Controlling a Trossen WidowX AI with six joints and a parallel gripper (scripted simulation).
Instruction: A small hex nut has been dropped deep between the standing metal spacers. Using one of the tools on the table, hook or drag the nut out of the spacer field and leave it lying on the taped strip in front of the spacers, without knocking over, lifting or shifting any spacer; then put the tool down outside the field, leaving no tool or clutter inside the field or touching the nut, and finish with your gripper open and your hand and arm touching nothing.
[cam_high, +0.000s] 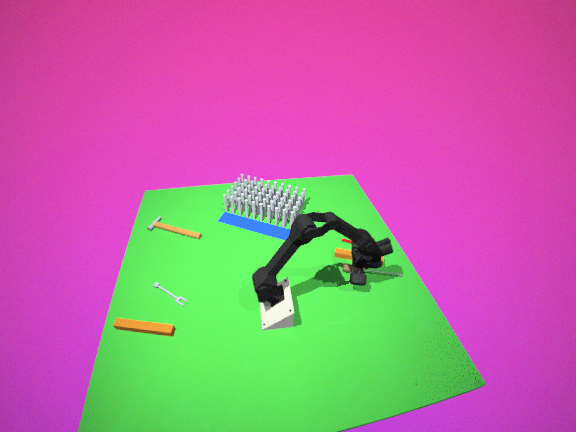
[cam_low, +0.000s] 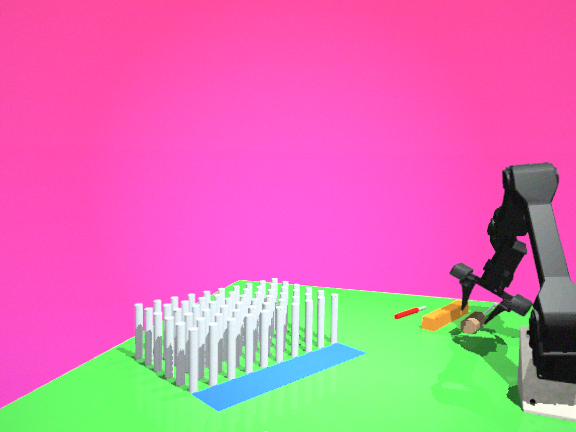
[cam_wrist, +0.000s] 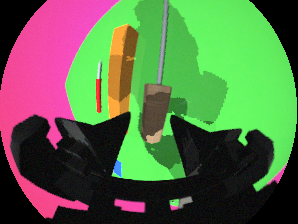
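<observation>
Right now the hook tool is 100 mm to the right of my gripper tip, 30 mm behind it and 20 mm below it. The rest, counted from my gripper tip: blue taped strip: 410 mm to the left, 340 mm ahead, 30 mm below; then hex nut: 500 mm ahead, 370 mm to the left, 30 mm below; then red screwdriver: 140 mm ahead, 90 mm to the right, 20 mm below.
</observation>
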